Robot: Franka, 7 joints.
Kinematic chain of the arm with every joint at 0, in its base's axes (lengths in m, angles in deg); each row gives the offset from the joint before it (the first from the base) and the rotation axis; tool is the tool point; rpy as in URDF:
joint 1: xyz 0 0 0.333 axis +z
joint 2: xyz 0 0 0 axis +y
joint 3: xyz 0 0 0.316 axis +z
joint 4: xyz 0.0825 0 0 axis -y
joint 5: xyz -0.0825 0 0.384 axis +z
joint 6: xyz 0 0 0 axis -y
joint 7: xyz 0.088 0 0 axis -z
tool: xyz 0 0 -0.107 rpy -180 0 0
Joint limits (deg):
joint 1: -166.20..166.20
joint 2: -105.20..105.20
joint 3: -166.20..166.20
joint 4: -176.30..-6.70
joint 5: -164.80..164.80
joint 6: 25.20..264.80
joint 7: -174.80..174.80
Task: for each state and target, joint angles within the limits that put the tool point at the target. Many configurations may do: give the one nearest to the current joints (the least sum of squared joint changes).
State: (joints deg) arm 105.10 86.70 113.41 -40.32 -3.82 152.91 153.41
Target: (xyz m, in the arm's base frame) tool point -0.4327 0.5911 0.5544
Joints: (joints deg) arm 82.12 94.52 117.31 -76.32 -3.64 135.22 153.41
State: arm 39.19 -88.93 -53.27 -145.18 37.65 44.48 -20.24
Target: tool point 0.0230 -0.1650 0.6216
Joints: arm 33.03 -96.44 -43.52 -137.02 43.05 42.16 -20.24
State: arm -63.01 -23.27 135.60 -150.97 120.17 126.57 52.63
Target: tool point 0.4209 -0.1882 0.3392
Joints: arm -100.29 -34.30 78.29 -143.71 120.05 141.29 52.63
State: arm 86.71 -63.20 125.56 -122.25 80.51 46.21 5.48
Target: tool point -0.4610 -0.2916 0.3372
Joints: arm 79.37 -44.72 106.43 -108.59 85.02 45.29 5.48
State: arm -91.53 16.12 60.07 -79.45 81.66 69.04 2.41
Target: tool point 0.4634 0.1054 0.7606
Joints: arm -77.13 3.14 76.19 -81.52 78.43 51.31 2.41
